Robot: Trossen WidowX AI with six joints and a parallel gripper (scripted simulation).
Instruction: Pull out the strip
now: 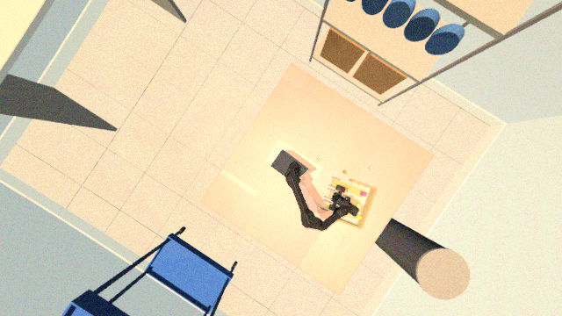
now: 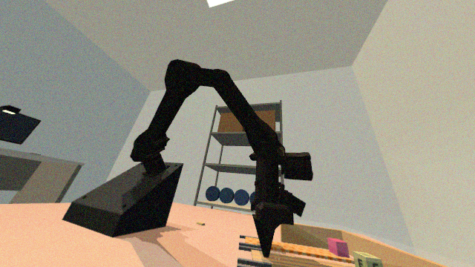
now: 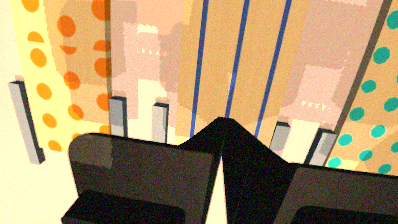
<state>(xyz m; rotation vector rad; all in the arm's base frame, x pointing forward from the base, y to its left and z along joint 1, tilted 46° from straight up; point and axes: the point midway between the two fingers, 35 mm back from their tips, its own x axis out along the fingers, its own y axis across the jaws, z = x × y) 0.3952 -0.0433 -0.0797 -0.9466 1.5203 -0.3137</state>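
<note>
Now: the labelled cube 180 mm ahead of my gripper tip, 70 mm to the left of it and 20 mm above it. The rest, counted from my gripper tip: small pale cube 60 mm ahead, 350 mm to the left; then small tan cube 60 mm behind, 190 mm to the left.
</note>
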